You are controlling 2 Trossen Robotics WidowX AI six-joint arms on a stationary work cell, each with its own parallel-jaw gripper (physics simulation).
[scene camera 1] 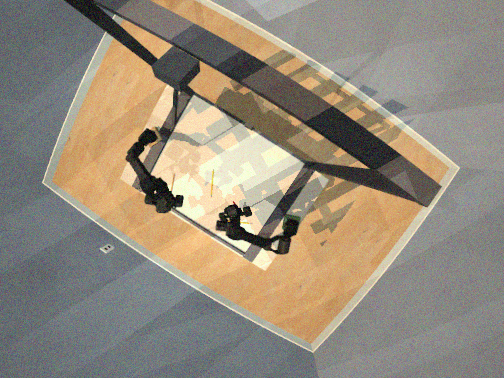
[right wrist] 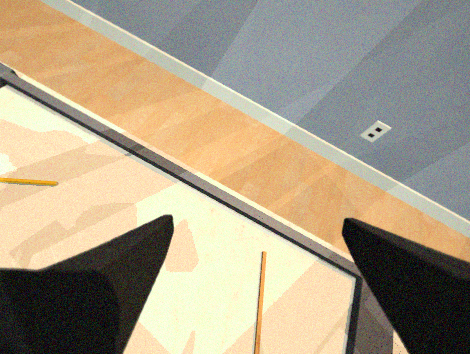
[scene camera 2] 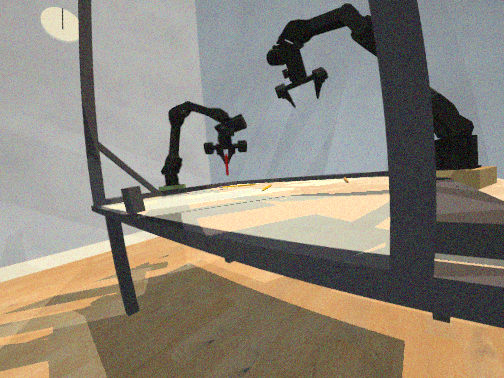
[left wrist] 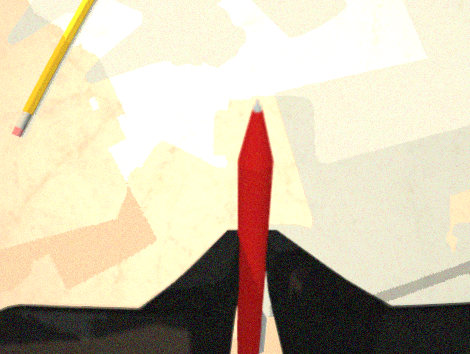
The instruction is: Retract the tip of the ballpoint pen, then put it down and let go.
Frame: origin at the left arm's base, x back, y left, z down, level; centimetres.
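Where they show: left gripper, fingertip midpoint: (scene camera 2: 226,163) (left wrist: 251,241); right gripper, fingertip midpoint: (right wrist: 257,224) (scene camera 2: 306,103); left arm's base at its link origin: (scene camera 1: 291,224) (scene camera 2: 172,185); right arm's base at its link origin: (scene camera 1: 152,136) (scene camera 2: 455,168).
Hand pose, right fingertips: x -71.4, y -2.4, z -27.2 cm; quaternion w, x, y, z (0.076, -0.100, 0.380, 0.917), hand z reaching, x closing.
Things, the pixels of their top centre, and the offset from my right fingertips. "spot": a spot on its surface instead. Level surfaces: height alone.
- table at its surface level: dz +31.1 cm
- yellow pencil at its top centre: (left wrist: 69,25) (scene camera 1: 212,183) dx +15.6, dy -12.8, dz +30.2 cm
- yellow piece at a spot on its surface: (scene camera 1: 246,223) spot: dx +42.8, dy +9.3, dz +30.5 cm
- thin orange-brown stick at its top centre: (right wrist: 261,302) (scene camera 1: 171,186) dx -11.4, dy -5.1, dz +30.4 cm
A red ballpoint pen (left wrist: 254,200) (scene camera 2: 227,165) (scene camera 1: 233,202) is held upright, its small grey tip showing at the pointed end and pointing down. My left gripper (left wrist: 251,241) (scene camera 2: 226,156) is shut on the pen, with the tapered end sticking out past the fingertips. In scene camera 2 the pen hangs above the table (scene camera 2: 310,235), apart from its surface. The rear end of the pen does not show in the left wrist view. My right gripper (right wrist: 257,224) (scene camera 2: 305,101) is wide open and empty, high above the table.
A yellow pencil (scene camera 1: 213,183) lies near the table middle; another yellow piece (scene camera 1: 246,223) lies by the left gripper. A pencil with a pink eraser (left wrist: 47,75) shows in the left wrist view. A thin orange-brown stick (right wrist: 260,300) (scene camera 1: 173,181) lies near the right arm. Dark frame posts (scene camera 2: 407,150) rise beside the table.
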